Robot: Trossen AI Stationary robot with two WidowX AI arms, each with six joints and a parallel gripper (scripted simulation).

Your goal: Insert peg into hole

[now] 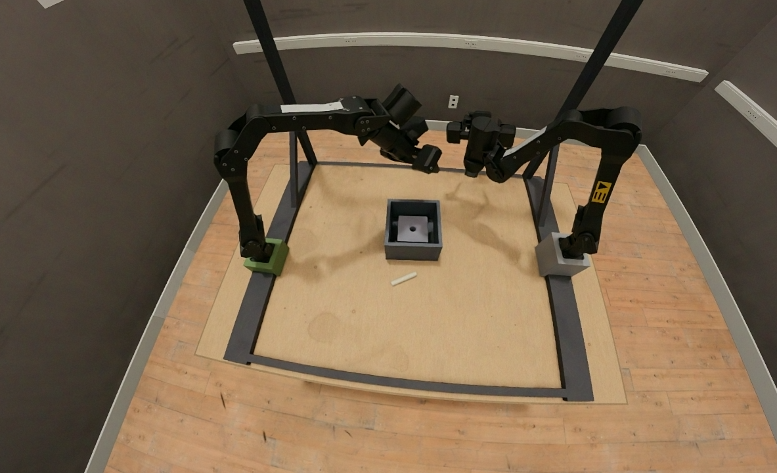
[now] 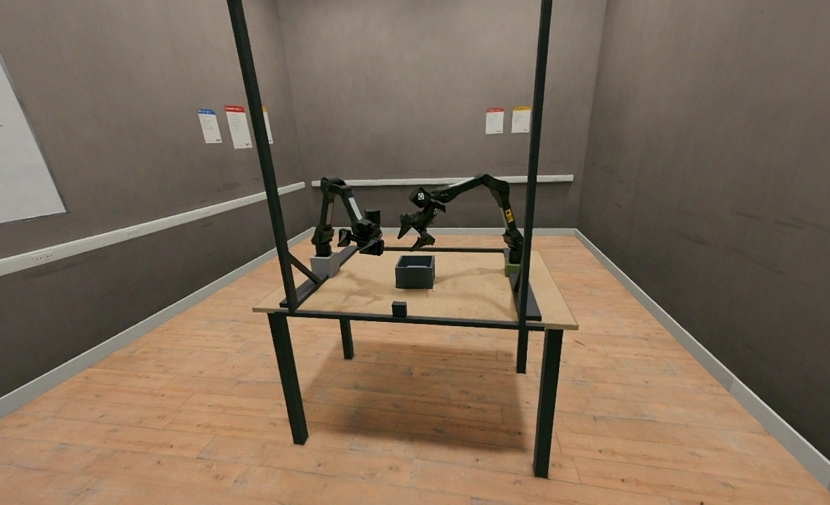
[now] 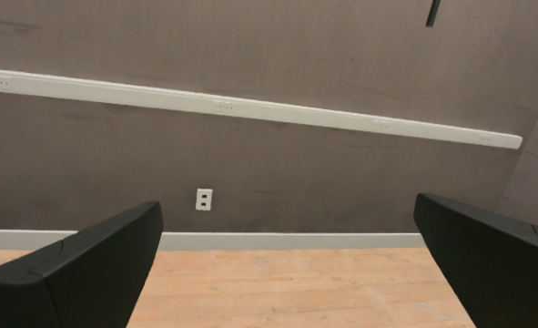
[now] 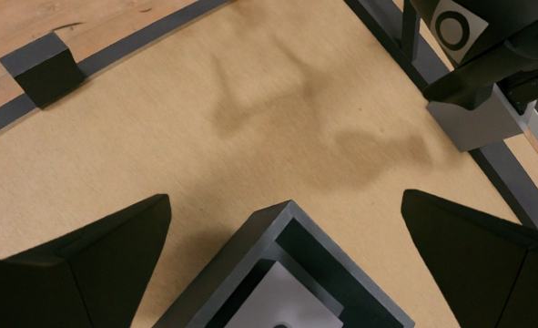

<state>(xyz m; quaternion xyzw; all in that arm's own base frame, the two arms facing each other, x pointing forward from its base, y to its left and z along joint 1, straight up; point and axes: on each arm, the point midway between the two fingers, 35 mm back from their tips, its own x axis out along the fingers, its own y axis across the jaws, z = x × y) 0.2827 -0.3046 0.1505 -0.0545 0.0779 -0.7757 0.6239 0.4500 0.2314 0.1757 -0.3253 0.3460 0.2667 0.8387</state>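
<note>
Now: right hand 240 mm short of the peg, 230 mm above it and 40 mm to the left of it. From my right hand the other things lie so: dark border strip (520 mm ahead, 220 mm below, 40 mm to the right); grey plate (190 mm below, 100 mm ahead, 10 mm to the right).
</note>
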